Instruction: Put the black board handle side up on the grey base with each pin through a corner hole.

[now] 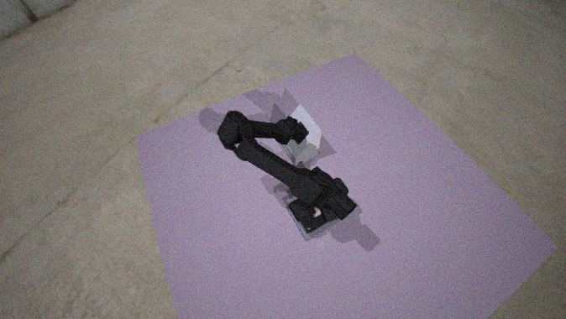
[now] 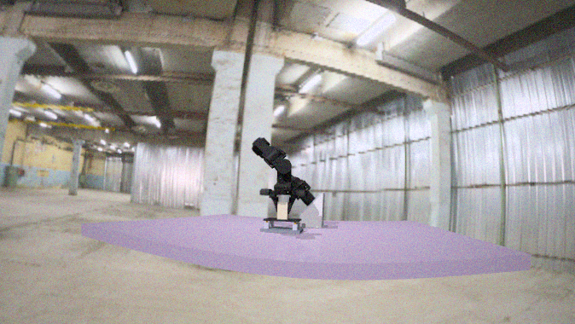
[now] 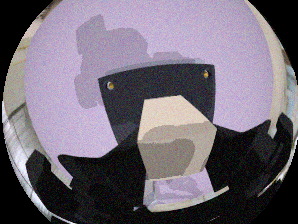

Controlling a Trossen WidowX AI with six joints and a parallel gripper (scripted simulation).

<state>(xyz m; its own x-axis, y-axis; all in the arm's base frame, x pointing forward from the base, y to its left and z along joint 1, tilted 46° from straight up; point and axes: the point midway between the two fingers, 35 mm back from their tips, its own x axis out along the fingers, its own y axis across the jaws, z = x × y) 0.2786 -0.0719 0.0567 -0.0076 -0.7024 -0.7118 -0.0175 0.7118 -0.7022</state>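
My gripper tip is 1 cm above the flat black board. From my gripper tip the other things lie so: grey base: 7 cm below.
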